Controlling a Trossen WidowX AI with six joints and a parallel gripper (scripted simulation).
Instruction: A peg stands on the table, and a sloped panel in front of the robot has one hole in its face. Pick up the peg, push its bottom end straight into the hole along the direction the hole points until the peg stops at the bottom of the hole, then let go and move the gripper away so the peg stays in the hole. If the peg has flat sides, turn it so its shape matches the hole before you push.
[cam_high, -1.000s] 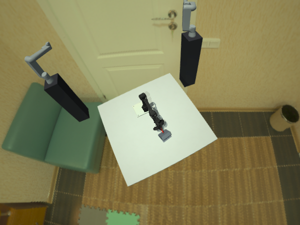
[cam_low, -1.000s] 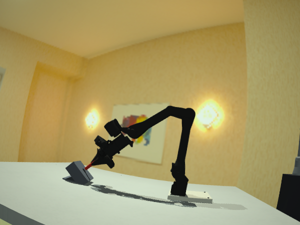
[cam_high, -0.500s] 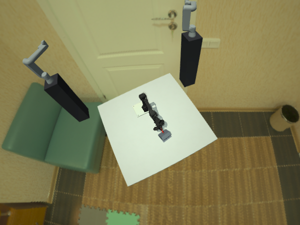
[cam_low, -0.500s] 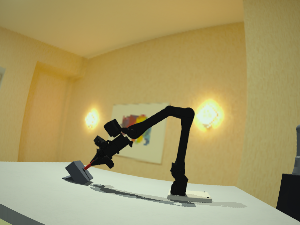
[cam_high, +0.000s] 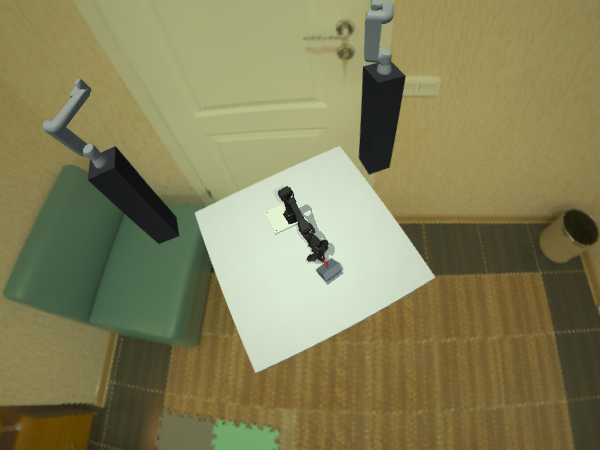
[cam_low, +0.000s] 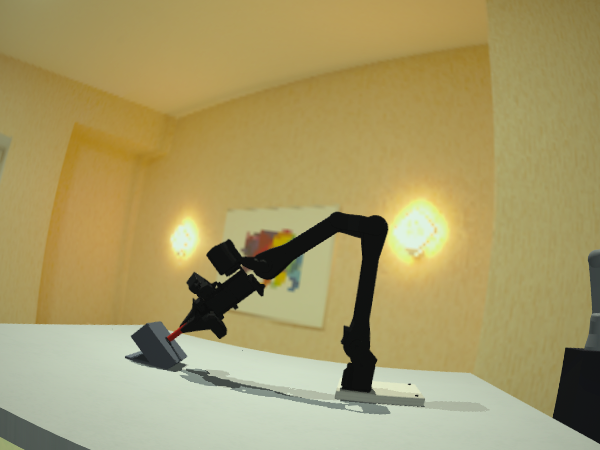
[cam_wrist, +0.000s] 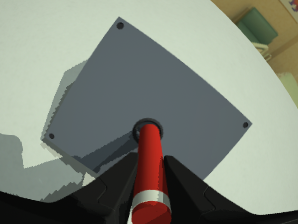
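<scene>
Now: the grey sloped panel 50 mm ahead of my gripper tip, 10 mm to the left of it and 50 mm below it. Also, from my gripper tip: red peg 10 mm behind, 10 mm above.
</scene>
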